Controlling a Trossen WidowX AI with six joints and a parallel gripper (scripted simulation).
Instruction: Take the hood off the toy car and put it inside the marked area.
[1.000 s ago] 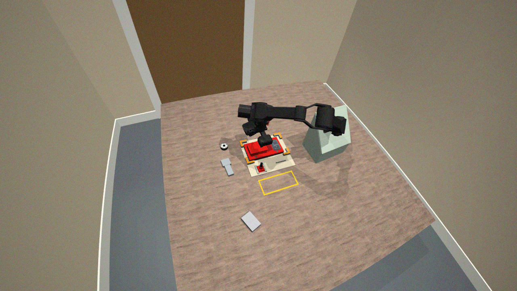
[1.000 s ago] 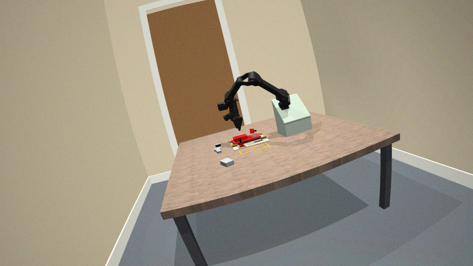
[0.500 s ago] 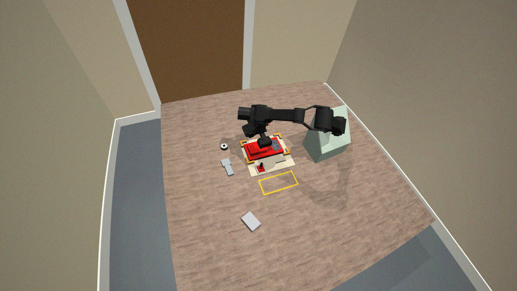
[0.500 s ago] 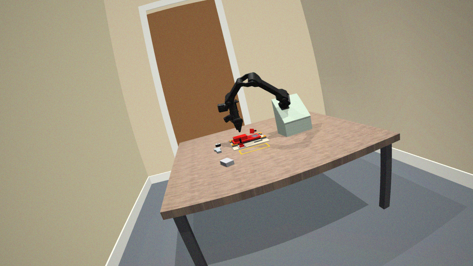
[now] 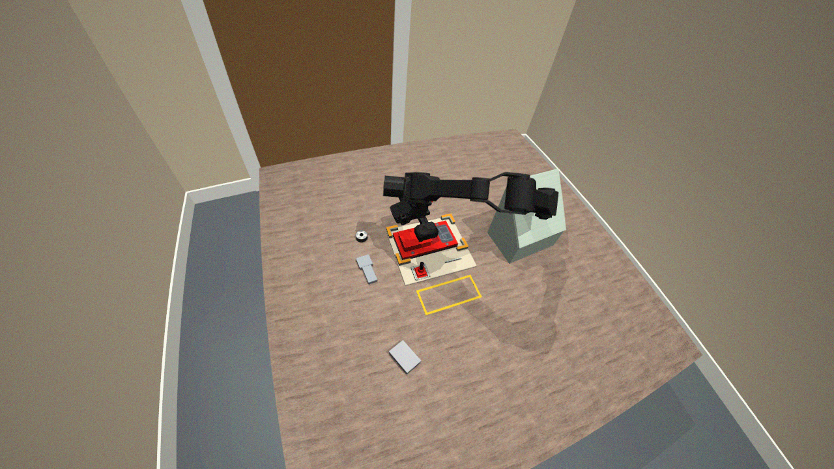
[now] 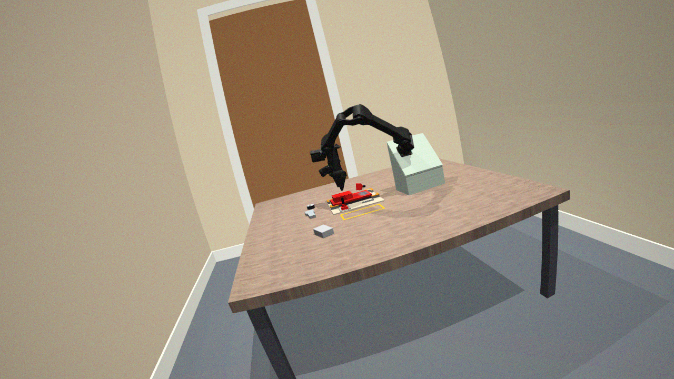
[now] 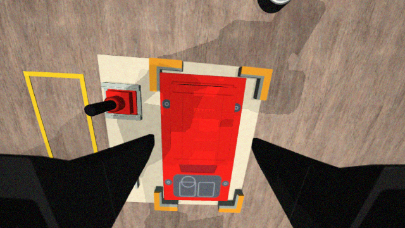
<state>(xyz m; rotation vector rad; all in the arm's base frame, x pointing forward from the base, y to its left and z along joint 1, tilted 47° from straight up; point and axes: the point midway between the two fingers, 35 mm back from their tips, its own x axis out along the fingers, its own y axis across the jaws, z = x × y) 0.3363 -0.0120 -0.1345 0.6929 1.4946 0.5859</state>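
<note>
The red hood lies 40 mm below my gripper tip. The rest, counted from my gripper tip: small wheel: 160 mm ahead, 90 mm to the right, 70 mm below.
</note>
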